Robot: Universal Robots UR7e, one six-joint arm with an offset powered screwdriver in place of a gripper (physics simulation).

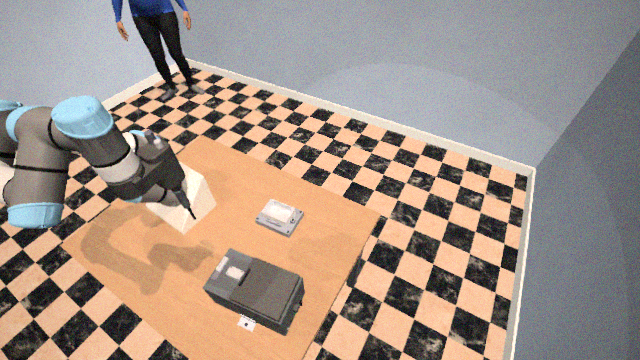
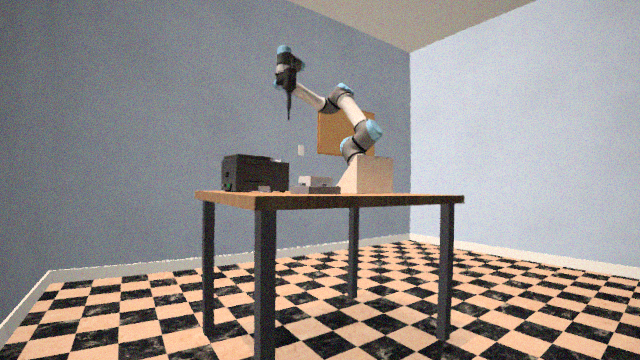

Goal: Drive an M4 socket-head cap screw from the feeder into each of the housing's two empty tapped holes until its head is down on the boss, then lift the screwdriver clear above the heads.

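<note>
My screwdriver (image 1: 194,217) (image 2: 288,118) points down, its thin tip high above the table. No screw can be made out at the tip at this size. The feeder is the dark box (image 1: 270,287) (image 2: 255,172) on the table, with a light plate (image 1: 235,272) on its top at one end. The housing (image 1: 280,216) (image 2: 315,190) is a grey base with a raised pale block, lying flat on the table and apart from the feeder. Small dark spots show at its corners; which holes hold screws cannot be told. The tool tip is over neither one.
The wooden table (image 1: 330,225) (image 2: 350,200) carries the pale robot pedestal (image 1: 202,200) (image 2: 375,175). A small white card (image 1: 246,323) with a dark dot lies beside the feeder. A person (image 1: 160,40) in a blue top stands on the floor behind the table.
</note>
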